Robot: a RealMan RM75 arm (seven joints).
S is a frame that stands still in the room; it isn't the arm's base.
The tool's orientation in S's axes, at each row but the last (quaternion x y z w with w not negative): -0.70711 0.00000 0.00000 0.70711; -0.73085 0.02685 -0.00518 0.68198; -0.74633 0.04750 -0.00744 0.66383; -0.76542 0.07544 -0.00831 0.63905; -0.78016 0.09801 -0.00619 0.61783; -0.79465 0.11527 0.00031 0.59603; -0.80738 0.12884 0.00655 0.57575; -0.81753 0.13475 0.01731 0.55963; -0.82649 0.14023 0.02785 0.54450; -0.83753 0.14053 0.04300 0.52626; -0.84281 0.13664 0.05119 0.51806
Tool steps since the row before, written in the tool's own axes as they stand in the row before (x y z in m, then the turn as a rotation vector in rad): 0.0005 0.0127 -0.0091 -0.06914 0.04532 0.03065; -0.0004 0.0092 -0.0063 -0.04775 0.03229 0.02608; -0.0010 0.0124 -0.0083 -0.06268 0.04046 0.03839; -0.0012 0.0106 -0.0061 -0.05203 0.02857 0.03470; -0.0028 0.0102 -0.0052 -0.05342 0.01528 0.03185; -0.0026 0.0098 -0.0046 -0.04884 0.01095 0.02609; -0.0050 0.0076 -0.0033 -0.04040 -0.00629 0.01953; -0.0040 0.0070 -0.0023 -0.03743 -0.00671 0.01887; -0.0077 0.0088 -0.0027 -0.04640 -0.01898 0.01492; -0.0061 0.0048 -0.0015 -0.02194 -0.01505 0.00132; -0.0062 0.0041 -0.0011 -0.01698 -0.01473 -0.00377
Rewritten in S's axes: 0.0005 -0.0091 -0.0127 -0.06914 0.03065 -0.04532; -0.0010 -0.0069 -0.0087 -0.04757 0.02600 -0.03263; -0.0024 -0.0096 -0.0113 -0.06201 0.03846 -0.04141; -0.0030 -0.0076 -0.0092 -0.05064 0.03555 -0.02998; -0.0049 -0.0068 -0.0083 -0.05044 0.03592 -0.01633; -0.0050 -0.0065 -0.0076 -0.04598 0.03077 -0.01119; -0.0069 -0.0044 -0.0051 -0.03501 0.02820 0.00568; -0.0058 -0.0037 -0.0048 -0.03213 0.02714 0.00577; -0.0100 -0.0041 -0.0052 -0.03794 0.02987 0.02011; -0.0073 -0.0021 -0.0022 -0.01667 0.01147 0.01733; -0.0072 -0.0016 -0.0016 -0.01229 0.00594 0.01825
